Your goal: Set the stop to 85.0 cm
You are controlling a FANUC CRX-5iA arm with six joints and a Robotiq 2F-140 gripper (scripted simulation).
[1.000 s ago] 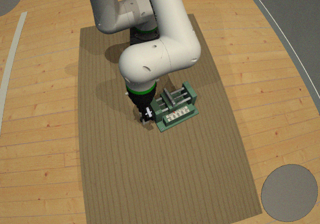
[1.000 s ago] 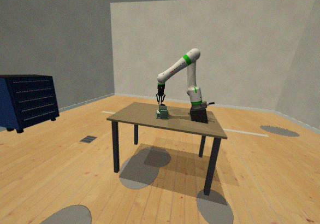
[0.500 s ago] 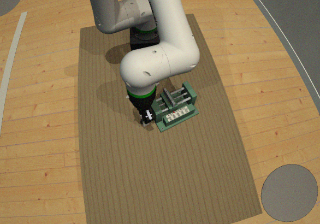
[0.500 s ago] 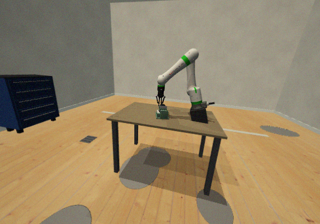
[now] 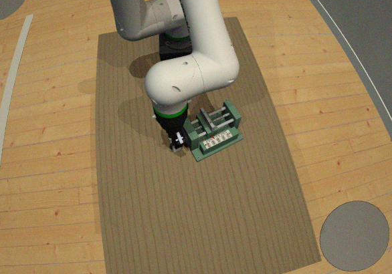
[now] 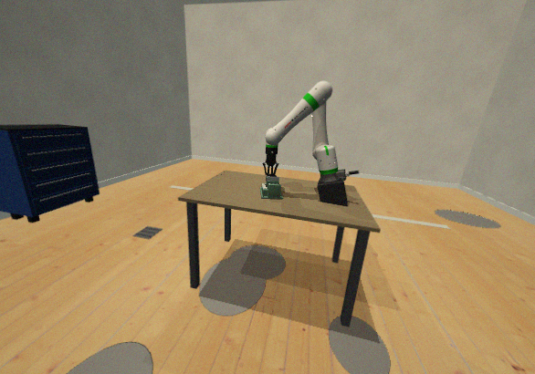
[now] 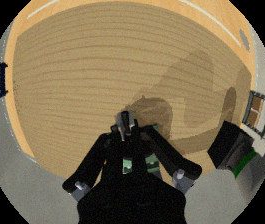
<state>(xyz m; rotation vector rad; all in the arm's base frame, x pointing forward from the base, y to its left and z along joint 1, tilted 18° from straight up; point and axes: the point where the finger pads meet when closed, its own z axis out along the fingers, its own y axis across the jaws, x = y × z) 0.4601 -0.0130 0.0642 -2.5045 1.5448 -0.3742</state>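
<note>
Right now my hand is 6 cm past the stop block, 12 cm to the right of it and 3 cm below it.
</note>
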